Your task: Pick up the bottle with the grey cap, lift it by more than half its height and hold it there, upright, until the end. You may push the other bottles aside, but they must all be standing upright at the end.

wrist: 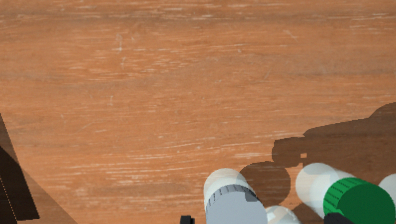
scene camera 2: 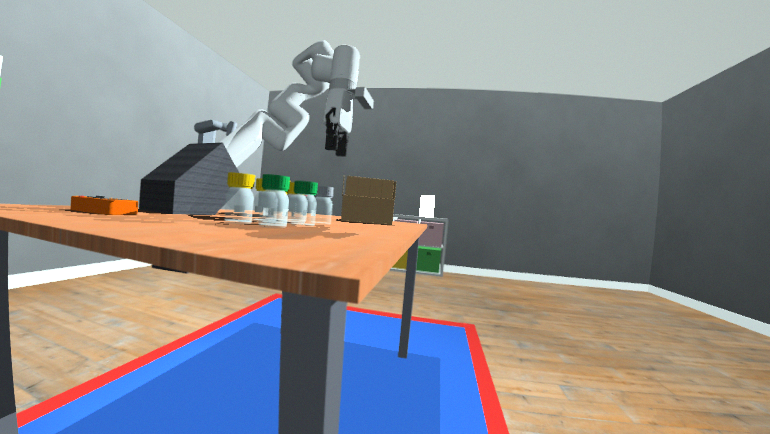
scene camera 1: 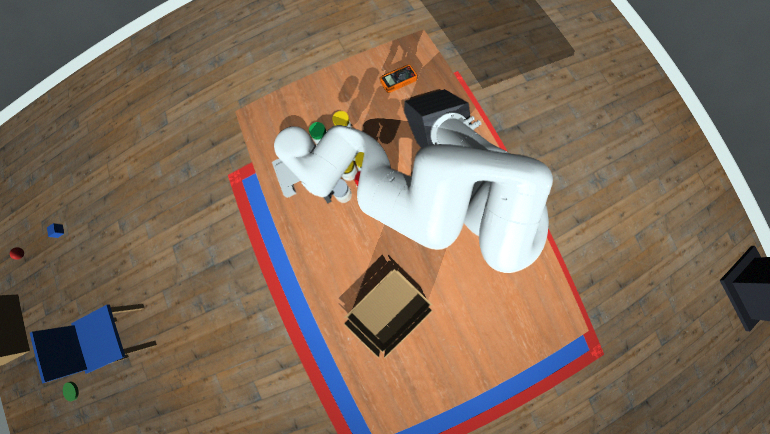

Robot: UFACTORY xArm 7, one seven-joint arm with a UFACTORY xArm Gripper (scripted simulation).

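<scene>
There is a cardboard box in the pictures, and an orange meter shows there as well.
</scene>
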